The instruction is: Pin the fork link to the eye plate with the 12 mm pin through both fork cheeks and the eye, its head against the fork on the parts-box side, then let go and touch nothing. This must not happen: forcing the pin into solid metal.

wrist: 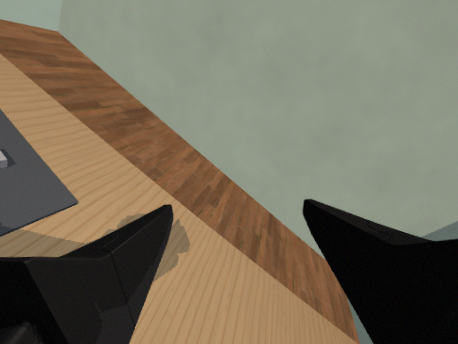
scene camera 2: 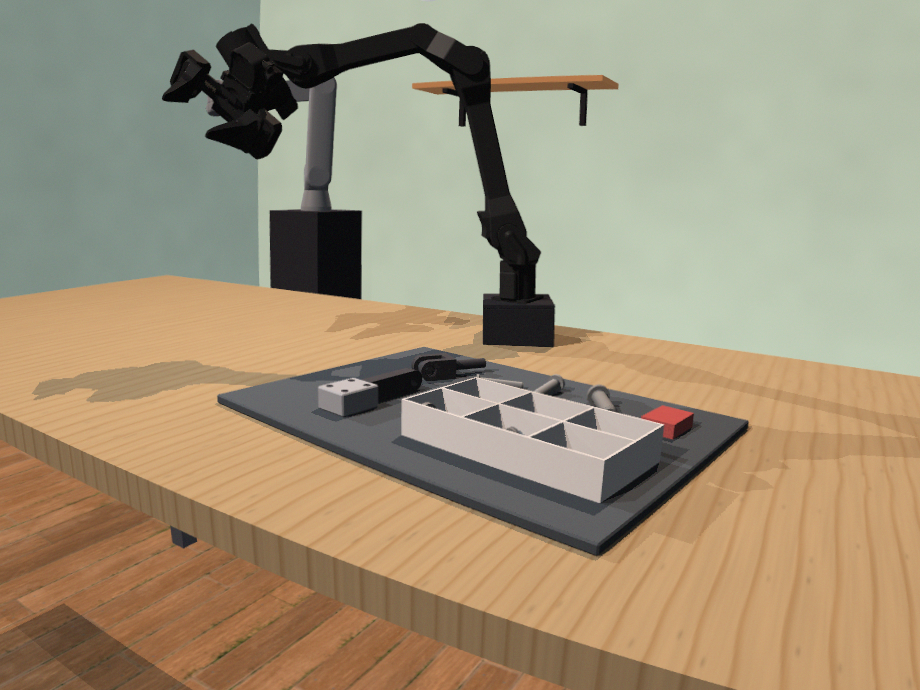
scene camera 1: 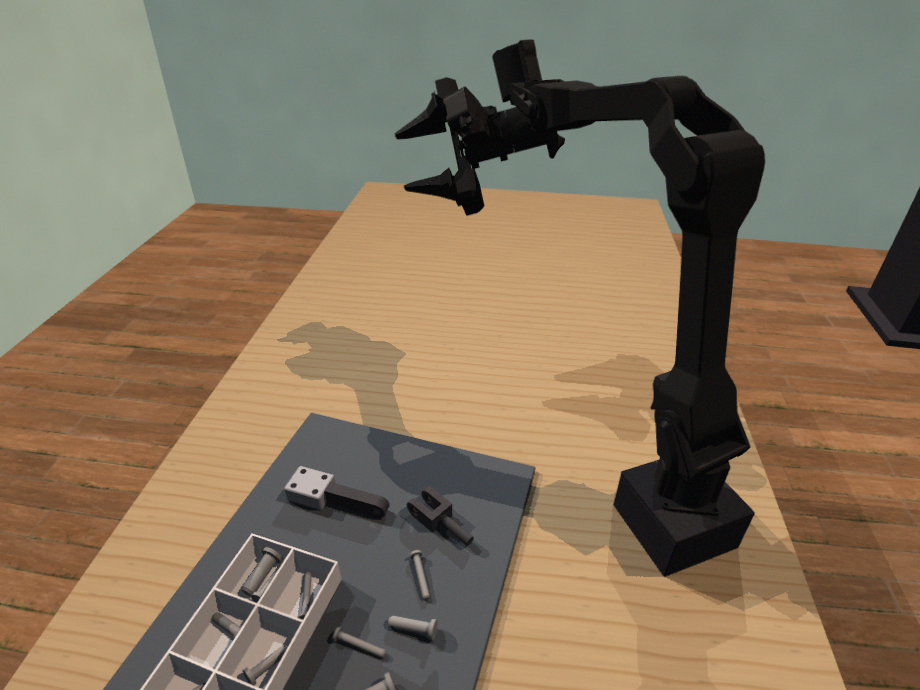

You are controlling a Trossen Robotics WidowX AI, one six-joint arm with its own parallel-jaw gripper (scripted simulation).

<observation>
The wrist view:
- gripper: 238, 208
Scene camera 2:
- gripper: 184, 115
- dark fork link: 441, 366
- red block: 676, 422
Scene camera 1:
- gripper: 400, 162
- dark fork link: 432, 520
</observation>
